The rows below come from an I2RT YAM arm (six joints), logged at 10 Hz.
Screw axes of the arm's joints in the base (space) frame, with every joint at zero. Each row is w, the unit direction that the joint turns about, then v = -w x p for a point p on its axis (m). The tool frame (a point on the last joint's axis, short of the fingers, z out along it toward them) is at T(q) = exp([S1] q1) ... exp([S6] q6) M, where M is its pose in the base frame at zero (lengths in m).
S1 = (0, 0, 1, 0, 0, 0)
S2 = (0, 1, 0, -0.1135, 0, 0.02)
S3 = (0, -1, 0, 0.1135, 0, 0.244)
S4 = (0, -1, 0, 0.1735, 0, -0.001)
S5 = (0, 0, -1, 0, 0.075, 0)
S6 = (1, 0, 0, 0, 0.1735, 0)
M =
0 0 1 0.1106
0 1 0 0
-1 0 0 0.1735
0 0 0 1
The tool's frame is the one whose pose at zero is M.
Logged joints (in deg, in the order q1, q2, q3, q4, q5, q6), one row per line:
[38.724 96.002 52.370 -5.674 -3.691 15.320]
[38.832 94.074 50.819 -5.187 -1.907 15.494]
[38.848 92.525 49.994 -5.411 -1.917 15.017]
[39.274 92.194 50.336 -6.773 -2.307 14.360]
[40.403 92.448 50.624 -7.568 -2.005 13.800]
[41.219 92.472 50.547 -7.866 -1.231 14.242]
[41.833 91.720 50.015 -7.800 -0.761 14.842]
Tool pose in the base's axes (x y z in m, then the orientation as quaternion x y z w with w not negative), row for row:
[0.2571 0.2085 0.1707 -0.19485 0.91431 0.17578 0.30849]
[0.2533 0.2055 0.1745 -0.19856 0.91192 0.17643 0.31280]
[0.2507 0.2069 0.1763 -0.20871 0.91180 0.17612 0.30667]
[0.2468 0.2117 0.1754 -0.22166 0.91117 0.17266 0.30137]
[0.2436 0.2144 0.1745 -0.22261 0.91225 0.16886 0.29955]
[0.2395 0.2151 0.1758 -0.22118 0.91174 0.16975 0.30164]
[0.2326 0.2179 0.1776 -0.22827 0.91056 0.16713 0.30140]
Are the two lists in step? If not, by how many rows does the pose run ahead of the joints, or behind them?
The pose runs 1 row ahead of the joints: the pose in row i belongs to the joints in row i + 1.
